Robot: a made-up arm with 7 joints. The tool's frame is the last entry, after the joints. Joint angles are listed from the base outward. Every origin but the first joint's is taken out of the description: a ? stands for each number. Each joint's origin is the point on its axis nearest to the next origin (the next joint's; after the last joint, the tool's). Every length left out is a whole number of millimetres.
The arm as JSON. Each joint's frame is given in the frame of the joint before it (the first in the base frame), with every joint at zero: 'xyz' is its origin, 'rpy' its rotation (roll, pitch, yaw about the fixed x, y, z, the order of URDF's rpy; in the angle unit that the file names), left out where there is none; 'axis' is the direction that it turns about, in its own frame. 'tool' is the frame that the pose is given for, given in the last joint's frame.
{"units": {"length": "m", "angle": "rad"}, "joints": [
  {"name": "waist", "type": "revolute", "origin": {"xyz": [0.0, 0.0, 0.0], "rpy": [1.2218, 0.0, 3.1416]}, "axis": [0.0, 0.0, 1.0]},
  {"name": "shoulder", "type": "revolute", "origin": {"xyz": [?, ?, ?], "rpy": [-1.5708, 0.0, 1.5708]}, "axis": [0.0, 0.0, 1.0]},
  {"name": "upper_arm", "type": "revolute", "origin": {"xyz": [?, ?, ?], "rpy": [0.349, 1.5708, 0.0]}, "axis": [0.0, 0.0, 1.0]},
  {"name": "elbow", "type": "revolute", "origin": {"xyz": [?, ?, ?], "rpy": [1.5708, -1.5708, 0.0]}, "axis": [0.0, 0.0, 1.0]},
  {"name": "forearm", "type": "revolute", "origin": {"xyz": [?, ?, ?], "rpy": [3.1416, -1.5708, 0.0]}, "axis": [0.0, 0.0, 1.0]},
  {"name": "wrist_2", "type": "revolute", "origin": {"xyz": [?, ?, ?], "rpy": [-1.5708, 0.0, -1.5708]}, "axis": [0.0, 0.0, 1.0]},
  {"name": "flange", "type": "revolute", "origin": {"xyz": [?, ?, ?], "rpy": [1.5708, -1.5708, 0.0]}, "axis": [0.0, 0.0, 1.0]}
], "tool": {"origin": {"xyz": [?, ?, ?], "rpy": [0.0, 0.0, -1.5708]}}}
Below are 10 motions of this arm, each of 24 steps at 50 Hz.
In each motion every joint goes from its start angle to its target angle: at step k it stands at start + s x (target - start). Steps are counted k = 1, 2, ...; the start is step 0. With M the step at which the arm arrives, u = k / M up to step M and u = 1 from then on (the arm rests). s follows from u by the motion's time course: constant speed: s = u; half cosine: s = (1 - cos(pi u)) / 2; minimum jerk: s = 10 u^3 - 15 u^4 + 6 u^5.
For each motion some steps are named. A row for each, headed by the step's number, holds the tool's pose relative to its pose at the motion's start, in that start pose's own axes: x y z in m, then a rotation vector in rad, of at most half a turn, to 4 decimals.
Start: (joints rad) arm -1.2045 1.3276 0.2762 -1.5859 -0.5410 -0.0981 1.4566
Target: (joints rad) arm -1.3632 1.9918 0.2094 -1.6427 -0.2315 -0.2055 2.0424
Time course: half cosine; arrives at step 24
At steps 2, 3, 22, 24:
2: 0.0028 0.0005 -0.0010 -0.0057 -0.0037 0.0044
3: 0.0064 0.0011 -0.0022 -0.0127 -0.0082 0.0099
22: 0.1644 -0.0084 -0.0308 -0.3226 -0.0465 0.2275
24: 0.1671 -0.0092 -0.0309 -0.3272 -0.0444 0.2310

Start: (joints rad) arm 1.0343 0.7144 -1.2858 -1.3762 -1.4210 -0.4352 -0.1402
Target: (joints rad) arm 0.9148 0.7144 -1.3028 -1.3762 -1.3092 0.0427 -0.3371
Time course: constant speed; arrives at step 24
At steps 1, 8, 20, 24:
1: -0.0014 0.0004 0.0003 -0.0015 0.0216 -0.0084
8: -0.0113 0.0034 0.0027 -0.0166 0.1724 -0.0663
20: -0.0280 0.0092 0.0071 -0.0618 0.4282 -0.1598
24: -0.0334 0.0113 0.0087 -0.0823 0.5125 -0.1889

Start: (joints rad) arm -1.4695 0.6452 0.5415 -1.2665 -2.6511 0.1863 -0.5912
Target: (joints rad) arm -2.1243 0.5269 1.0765 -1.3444 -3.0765 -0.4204 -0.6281
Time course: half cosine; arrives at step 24
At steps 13, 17, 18, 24:
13: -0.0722 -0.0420 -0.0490 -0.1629 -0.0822 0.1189
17: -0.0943 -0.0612 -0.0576 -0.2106 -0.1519 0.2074
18: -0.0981 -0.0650 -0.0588 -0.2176 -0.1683 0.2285
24: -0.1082 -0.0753 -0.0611 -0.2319 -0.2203 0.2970

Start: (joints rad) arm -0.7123 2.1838 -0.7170 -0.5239 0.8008 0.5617 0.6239
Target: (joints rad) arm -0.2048 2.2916 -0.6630 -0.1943 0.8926 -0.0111 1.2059
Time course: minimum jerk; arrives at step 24
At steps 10, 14, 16, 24:
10: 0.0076 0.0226 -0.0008 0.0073 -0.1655 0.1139
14: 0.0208 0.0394 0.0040 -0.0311 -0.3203 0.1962
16: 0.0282 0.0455 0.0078 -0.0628 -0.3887 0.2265
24: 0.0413 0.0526 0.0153 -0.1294 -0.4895 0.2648

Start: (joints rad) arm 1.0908 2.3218 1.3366 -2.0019 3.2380 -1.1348 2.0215
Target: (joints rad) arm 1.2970 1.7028 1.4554 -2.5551 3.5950 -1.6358 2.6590
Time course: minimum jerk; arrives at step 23
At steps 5, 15, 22, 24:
5: 0.0002 -0.0069 0.0049 -0.0511 -0.0159 0.0651
15: -0.0011 -0.0582 0.0640 -0.5753 -0.0368 0.5965
22: -0.0021 -0.0683 0.0871 -0.7526 0.0112 0.7272
24: -0.0021 -0.0683 0.0871 -0.7532 0.0115 0.7275

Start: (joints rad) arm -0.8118 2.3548 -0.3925 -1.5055 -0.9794 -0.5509 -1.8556
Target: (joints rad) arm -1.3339 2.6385 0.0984 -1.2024 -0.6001 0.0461 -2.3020
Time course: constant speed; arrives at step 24
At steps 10, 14, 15, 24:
10: 0.0077 -0.0746 0.1198 -0.7099 -0.1778 -0.0851
14: 0.0061 -0.0883 0.1761 -0.9868 -0.2695 -0.1039
15: 0.0053 -0.0901 0.1906 -1.0553 -0.2939 -0.1065
24: -0.0091 -0.0774 0.3207 -1.6519 -0.5352 -0.0795

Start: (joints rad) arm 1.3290 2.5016 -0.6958 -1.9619 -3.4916 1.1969 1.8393
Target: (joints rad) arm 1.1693 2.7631 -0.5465 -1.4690 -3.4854 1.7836 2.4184
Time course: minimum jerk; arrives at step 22
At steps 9, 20, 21, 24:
9: -0.0107 0.0089 0.0651 -0.0805 -0.0482 0.1861
20: -0.0322 0.0777 0.1846 -0.2539 -0.0595 0.5691
21: -0.0324 0.0785 0.1855 -0.2553 -0.0591 0.5724
24: -0.0324 0.0787 0.1857 -0.2556 -0.0590 0.5729

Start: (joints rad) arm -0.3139 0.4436 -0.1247 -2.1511 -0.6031 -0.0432 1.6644
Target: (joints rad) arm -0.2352 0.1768 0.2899 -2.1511 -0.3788 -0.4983 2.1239
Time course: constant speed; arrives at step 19
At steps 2, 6, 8, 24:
2: 0.0064 0.0045 0.0015 -0.0194 -0.0395 0.0697
6: 0.0188 0.0137 0.0065 -0.0639 -0.1189 0.2019
8: 0.0248 0.0185 0.0100 -0.0889 -0.1586 0.2640
24: 0.0535 0.0439 0.0407 -0.2587 -0.3682 0.5512

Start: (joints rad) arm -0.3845 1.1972 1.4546 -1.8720 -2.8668 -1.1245 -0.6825
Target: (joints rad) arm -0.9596 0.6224 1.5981 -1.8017 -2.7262 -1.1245 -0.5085
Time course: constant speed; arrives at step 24
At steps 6, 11, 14, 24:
6: 0.0450 0.0082 -0.0081 0.0671 -0.0702 0.2707
11: 0.0785 0.0259 -0.0129 0.1312 -0.1221 0.4958
14: 0.0960 0.0408 -0.0149 0.1735 -0.1507 0.6299
24: 0.1337 0.1087 -0.0163 0.3385 -0.2360 1.0675

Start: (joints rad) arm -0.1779 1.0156 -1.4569 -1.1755 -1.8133 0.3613 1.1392
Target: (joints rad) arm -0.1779 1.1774 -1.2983 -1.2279 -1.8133 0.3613 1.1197
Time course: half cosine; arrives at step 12
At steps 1, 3, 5, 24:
1: -0.0010 0.0003 0.0003 0.0008 0.0032 -0.0005
3: -0.0090 0.0023 0.0026 0.0074 0.0272 -0.0045
5: -0.0228 0.0062 0.0069 0.0192 0.0687 -0.0126
24: -0.0611 0.0193 0.0215 0.0553 0.1837 -0.0433

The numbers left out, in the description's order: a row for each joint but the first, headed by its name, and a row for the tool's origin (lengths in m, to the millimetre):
shoulder: 0.0 0.0 0.0
upper_arm: -0.177 0.064 0.0
elbow: -0.021 0.0 0.0
forearm: -0.239 -0.029 0.0
wrist_2: 0.0 0.0 0.0
flange: 0.0 0.0 0.0
tool: 0.0 0.0 0.0

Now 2 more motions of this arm.
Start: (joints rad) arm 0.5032 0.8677 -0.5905 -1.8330 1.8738 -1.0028 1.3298
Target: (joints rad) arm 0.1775 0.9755 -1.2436 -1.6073 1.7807 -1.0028 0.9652
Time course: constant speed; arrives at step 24
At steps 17, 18, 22, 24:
17: 0.0319 0.0338 0.0367 0.2884 0.1890 -0.5093
18: 0.0347 0.0343 0.0386 0.3023 0.2035 -0.5419
22: 0.0464 0.0350 0.0456 0.3542 0.2647 -0.6743
24: 0.0527 0.0343 0.0486 0.3779 0.2970 -0.7418

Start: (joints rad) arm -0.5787 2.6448 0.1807 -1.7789 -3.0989 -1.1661 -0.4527
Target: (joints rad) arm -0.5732 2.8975 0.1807 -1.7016 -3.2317 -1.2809 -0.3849
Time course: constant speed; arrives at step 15
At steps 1, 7, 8, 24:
1: 0.0009 -0.0026 -0.0006 -0.0152 -0.0181 -0.0085
7: 0.0056 -0.0190 -0.0030 -0.1115 -0.1257 -0.0549
8: 0.0064 -0.0218 -0.0033 -0.1283 -0.1434 -0.0619
24: 0.0109 -0.0425 -0.0038 -0.2522 -0.2652 -0.1046

